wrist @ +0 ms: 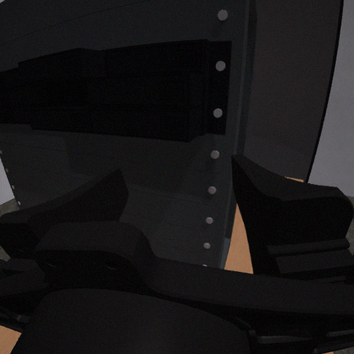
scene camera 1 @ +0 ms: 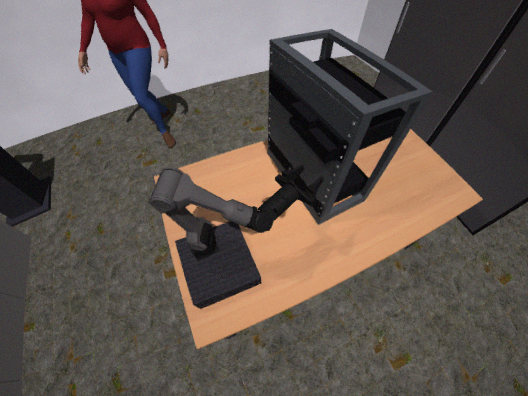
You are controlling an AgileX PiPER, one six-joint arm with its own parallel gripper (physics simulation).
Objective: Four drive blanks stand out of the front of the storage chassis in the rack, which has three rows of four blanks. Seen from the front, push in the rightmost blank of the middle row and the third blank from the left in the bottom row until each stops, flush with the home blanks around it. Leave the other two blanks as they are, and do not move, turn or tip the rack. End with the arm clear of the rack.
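Observation:
The rack (scene camera 1: 397, 104) (wrist: 243, 90) stands upright on the table. The black storage chassis (scene camera 1: 281, 100) (wrist: 218, 90) sits across its front. Dark blocks stand out of the chassis face: an upper block (scene camera 1: 304, 111) and a lower right block (scene camera 1: 325, 142) show in the scene view. In the wrist view, a right-hand upper block (wrist: 155, 60) and a right-hand lower block (wrist: 145, 122) stand out, but seams between single blanks are too dark to tell apart. My gripper (scene camera 1: 309, 179) (wrist: 175, 175) is open and empty, in front of the rack's lower panels, below the chassis.
The wooden table (scene camera 1: 300, 280) carries the arm's dark base block (scene camera 1: 225, 270) at its left end. Tall dark cabinets (scene camera 1: 480, 120) stand behind the rack. A person in a red top (scene camera 1: 120, 25) is on the floor beyond the table.

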